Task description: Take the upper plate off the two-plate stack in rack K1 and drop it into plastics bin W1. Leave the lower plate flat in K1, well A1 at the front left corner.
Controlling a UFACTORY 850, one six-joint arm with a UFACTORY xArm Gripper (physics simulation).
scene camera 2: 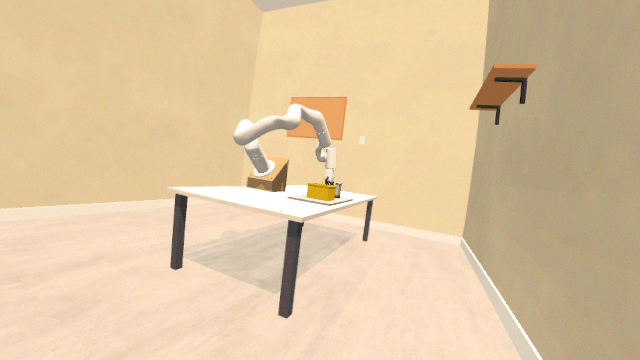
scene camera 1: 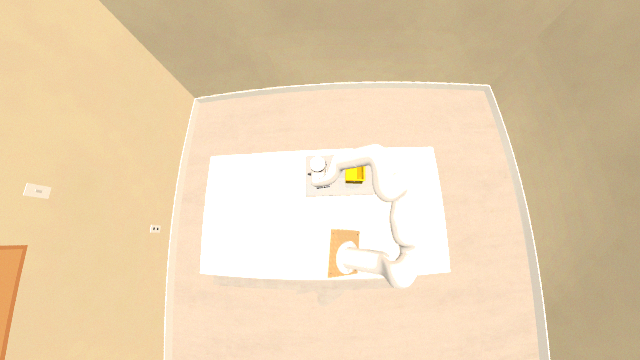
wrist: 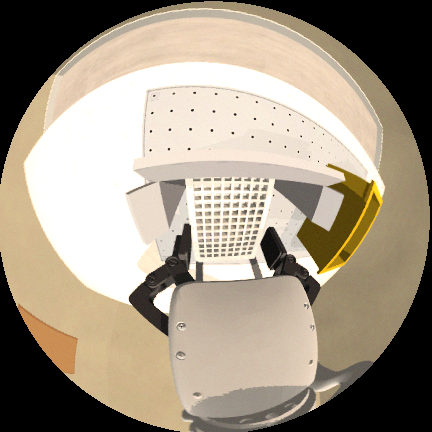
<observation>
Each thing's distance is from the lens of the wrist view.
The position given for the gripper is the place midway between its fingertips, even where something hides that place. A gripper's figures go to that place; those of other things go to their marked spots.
gripper (wrist: 229, 234): 0.14 m
white plate (wrist: 227, 214): 0.13 m
</observation>
